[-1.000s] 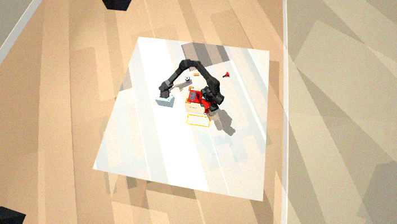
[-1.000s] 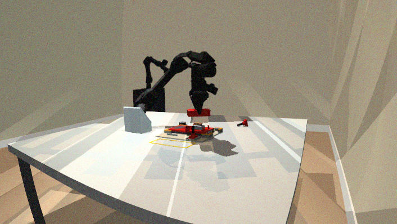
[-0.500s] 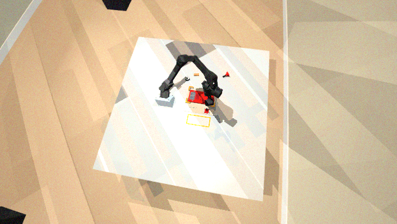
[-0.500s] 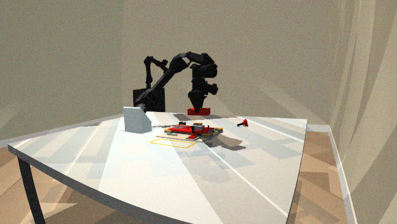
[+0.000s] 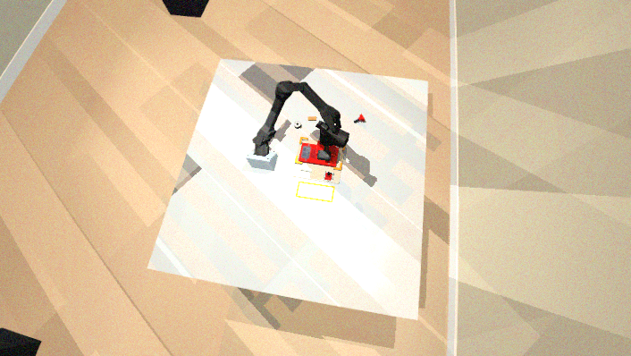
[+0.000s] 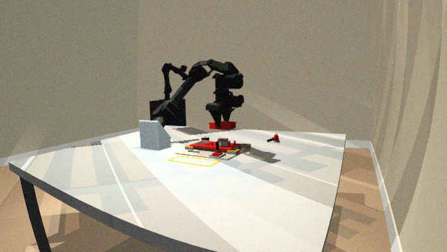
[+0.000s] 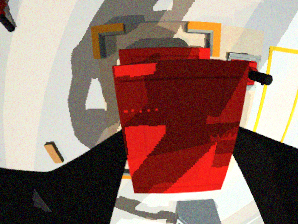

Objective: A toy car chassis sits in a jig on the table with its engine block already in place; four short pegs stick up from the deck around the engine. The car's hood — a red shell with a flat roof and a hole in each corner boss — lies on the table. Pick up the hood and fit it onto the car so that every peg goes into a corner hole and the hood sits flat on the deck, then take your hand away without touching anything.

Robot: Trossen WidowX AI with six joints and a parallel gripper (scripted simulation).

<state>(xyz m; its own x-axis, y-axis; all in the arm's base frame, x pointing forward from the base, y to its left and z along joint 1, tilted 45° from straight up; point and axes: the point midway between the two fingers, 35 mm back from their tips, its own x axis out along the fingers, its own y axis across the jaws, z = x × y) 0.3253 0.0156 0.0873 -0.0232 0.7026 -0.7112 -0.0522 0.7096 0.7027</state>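
My gripper tip is 10 cm above the jig, 3 cm past it and 1 cm to the left of it. Also, from my gripper tip: red hood (1 cm above).
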